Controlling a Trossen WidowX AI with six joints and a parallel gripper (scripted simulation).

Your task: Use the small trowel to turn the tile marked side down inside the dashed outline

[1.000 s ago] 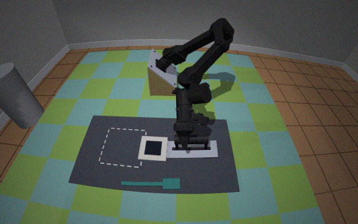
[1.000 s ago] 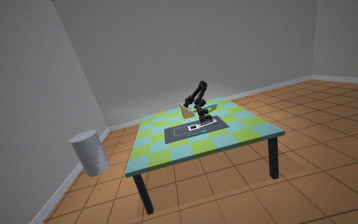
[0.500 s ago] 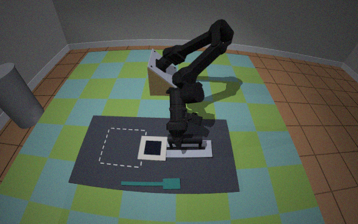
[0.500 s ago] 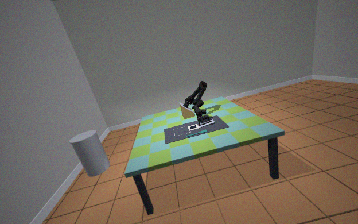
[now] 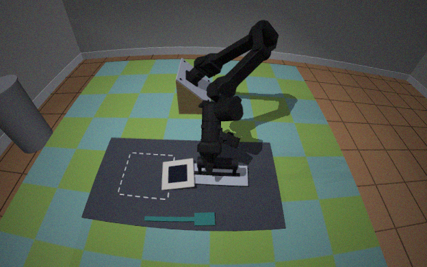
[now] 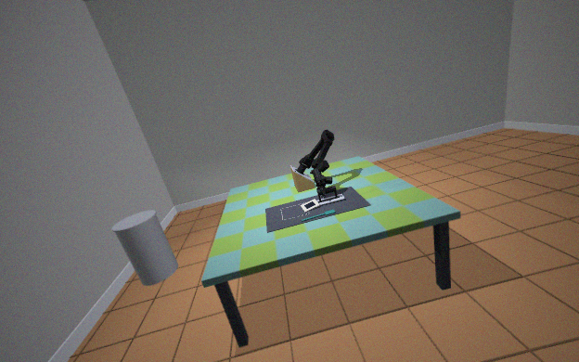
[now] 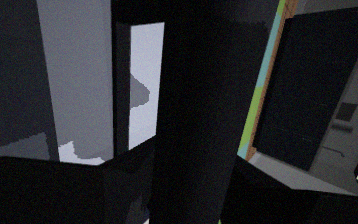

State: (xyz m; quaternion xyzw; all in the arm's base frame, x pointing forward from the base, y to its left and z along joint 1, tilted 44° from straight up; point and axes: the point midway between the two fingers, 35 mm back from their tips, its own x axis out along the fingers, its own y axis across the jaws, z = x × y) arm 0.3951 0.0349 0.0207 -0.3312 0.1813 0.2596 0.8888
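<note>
The tile is 4 cm behind my gripper tip, 10 cm to the right of it and 5 cm below it. Also, from my gripper tip: dark mat (2 cm behind, 9 cm to the right, 8 cm below); then dark grey trowel (3 cm behind, 1 cm below); then teal flat tool (12 cm ahead, 8 cm to the right, 6 cm below).
</note>
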